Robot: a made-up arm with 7 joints. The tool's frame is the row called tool.
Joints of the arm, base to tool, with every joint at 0 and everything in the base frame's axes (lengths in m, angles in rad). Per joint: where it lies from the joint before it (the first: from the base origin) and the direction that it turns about. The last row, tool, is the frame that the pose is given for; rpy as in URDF.
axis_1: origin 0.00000 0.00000 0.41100 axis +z
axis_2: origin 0.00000 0.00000 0.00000 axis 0 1 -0.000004
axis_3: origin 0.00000 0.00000 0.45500 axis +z
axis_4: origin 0.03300 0.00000 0.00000 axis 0 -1 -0.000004
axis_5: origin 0.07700 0.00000 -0.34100 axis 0 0.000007 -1
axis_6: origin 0.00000 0.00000 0.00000 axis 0 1 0.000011
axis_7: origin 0.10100 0.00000 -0.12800 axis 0 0.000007 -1
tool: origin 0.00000 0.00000 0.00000 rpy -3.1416 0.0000 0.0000
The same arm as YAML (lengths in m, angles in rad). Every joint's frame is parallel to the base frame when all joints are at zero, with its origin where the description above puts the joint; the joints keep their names.
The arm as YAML. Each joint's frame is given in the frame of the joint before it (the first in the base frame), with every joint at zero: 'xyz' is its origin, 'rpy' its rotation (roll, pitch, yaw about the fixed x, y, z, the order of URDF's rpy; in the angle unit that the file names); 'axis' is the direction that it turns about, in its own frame. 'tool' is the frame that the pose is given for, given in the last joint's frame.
units:
  length: m
  angle: rad
joints:
  - name: axis_1
    type: revolute
    origin:
      xyz: [0.0, 0.0, 0.411]
      rpy: [0.0, 0.0, 0.0]
    axis: [0.0, 0.0, 1.0]
  - name: axis_2
    type: revolute
    origin:
      xyz: [0.0, 0.0, 0.0]
      rpy: [0.0, 0.0, 0.0]
    axis: [0.0, 1.0, 0.0]
  - name: axis_3
    type: revolute
    origin:
      xyz: [0.0, 0.0, 0.455]
      rpy: [0.0, 0.0, 0.0]
    axis: [0.0, 0.0, 1.0]
  - name: axis_4
    type: revolute
    origin:
      xyz: [0.033, 0.0, 0.0]
      rpy: [0.0, 0.0, 0.0]
    axis: [0.0, -1.0, 0.0]
  - name: axis_5
    type: revolute
    origin:
      xyz: [0.077, 0.0, -0.341]
      rpy: [0.0, 0.0, 0.0]
    axis: [0.0, 0.0, -1.0]
  - name: axis_6
    type: revolute
    origin:
      xyz: [0.0, 0.0, 0.0]
      rpy: [0.0, 0.0, 0.0]
    axis: [0.0, 1.0, 0.0]
  - name: axis_7
    type: revolute
    origin:
      xyz: [0.101, 0.0, -0.128]
      rpy: [0.0, 0.0, 0.0]
    axis: [0.0, 0.0, -1.0]
tool:
  origin:
    xyz: [0.0, 0.0, 0.0]
    rpy: [3.1416, 0.0, 0.0]

